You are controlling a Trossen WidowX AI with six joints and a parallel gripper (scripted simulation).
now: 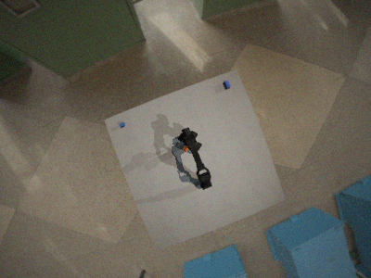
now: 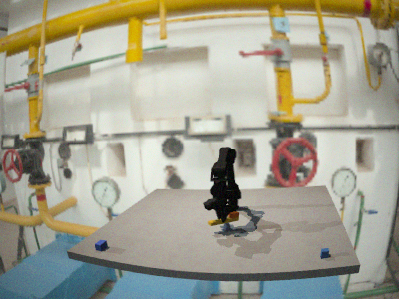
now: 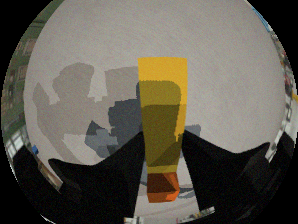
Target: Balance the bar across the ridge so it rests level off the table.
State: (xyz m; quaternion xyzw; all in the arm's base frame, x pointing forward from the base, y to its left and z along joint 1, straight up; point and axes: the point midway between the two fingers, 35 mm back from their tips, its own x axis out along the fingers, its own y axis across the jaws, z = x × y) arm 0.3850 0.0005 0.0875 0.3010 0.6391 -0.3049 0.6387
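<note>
The blue-grey ridge lies 2 cm to the left of my gripper tip, 2 cm behind it and 1 cm below it. From my gripper tip the other things lie so: yellow bar (3 cm to the left, 3 cm behind, 1 cm above).
</note>
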